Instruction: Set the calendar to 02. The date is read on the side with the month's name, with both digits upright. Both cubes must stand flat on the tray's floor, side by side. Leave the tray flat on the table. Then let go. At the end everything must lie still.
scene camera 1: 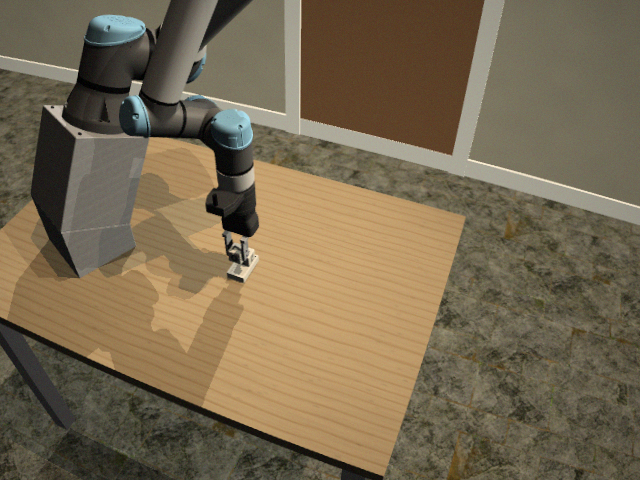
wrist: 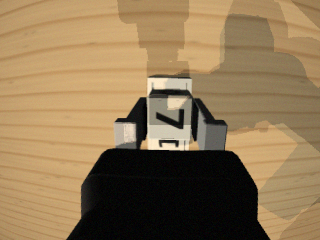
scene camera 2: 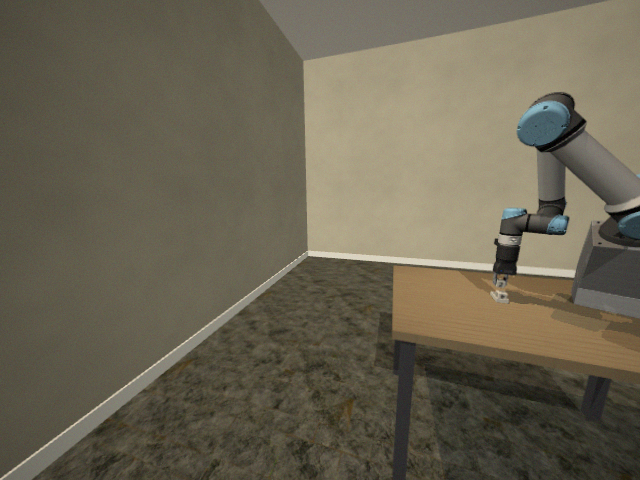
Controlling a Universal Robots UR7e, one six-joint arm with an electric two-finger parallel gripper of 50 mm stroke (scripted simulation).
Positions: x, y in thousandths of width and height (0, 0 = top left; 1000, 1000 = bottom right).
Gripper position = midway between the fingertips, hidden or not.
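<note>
My gripper (scene camera 1: 371, 532), (wrist: 530, 465) is visible, as is a digit cube (wrist: 530, 469).
</note>
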